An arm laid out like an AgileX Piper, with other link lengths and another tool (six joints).
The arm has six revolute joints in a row. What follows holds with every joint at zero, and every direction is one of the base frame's.
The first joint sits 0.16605 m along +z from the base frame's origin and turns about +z.
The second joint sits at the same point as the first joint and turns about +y.
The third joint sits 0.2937 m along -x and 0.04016 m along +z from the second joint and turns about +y.
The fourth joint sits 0.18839 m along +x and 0.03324 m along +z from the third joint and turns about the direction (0.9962, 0, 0.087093).
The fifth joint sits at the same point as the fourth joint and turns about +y.
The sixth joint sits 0.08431 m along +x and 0.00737 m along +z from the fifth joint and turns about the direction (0.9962, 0, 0.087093).
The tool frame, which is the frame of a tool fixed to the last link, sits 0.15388 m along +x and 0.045 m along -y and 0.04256 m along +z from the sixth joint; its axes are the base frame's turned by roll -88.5, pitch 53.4 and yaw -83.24 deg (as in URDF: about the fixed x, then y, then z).
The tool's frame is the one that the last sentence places.
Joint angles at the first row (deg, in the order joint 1, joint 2, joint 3, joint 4, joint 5, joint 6):
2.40 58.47 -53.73 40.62 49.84 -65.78
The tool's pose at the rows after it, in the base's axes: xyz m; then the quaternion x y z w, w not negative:
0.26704 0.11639 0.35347 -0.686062 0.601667 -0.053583 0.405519
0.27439 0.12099 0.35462 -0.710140 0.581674 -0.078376 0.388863
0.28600 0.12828 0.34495 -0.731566 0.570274 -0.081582 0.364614
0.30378 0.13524 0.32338 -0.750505 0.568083 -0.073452 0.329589
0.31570 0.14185 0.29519 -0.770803 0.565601 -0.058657 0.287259
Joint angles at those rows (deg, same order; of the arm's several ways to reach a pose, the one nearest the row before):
7.02 58.61 -55.07 33.45 46.34 -65.78
10.42 60.47 -56.93 28.33 44.88 -64.87
12.59 64.13 -58.61 25.37 44.54 -64.89
14.05 69.74 -60.20 22.94 44.20 -64.89
15.37 75.12 -61.31 20.52 44.80 -64.77

